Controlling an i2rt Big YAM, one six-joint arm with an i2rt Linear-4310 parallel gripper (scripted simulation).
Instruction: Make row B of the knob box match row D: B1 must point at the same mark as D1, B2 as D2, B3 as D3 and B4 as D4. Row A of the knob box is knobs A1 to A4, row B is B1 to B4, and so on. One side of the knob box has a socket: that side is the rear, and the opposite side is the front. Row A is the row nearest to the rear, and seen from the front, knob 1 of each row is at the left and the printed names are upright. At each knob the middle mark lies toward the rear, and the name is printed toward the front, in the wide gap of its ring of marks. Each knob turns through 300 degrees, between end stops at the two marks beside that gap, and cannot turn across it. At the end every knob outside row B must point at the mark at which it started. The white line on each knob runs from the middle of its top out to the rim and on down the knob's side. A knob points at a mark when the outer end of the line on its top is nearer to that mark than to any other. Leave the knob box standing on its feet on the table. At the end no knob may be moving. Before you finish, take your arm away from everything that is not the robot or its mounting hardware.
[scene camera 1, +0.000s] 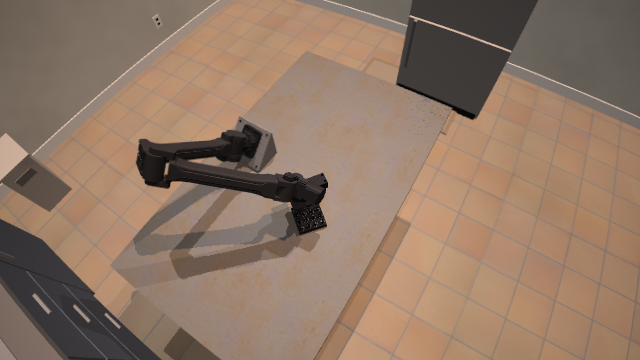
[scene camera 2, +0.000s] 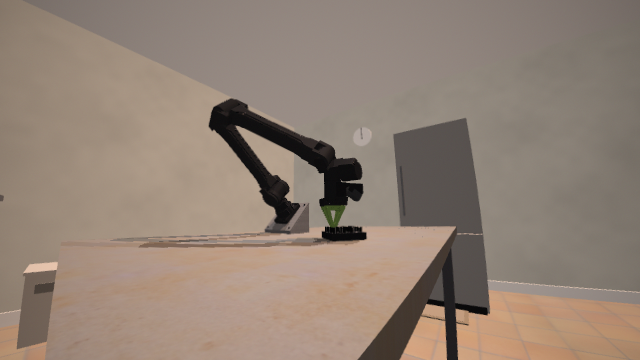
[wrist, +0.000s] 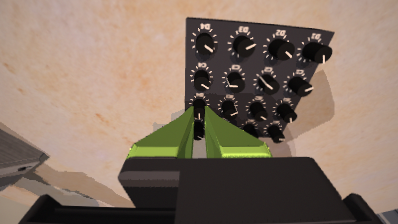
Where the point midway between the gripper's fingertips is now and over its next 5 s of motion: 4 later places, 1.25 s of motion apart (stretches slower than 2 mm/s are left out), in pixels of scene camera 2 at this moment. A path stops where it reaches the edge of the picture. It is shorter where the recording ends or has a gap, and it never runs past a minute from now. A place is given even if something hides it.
My gripper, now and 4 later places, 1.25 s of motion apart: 333, 228; 332, 217; 333, 215; 334, 212; 333, 223
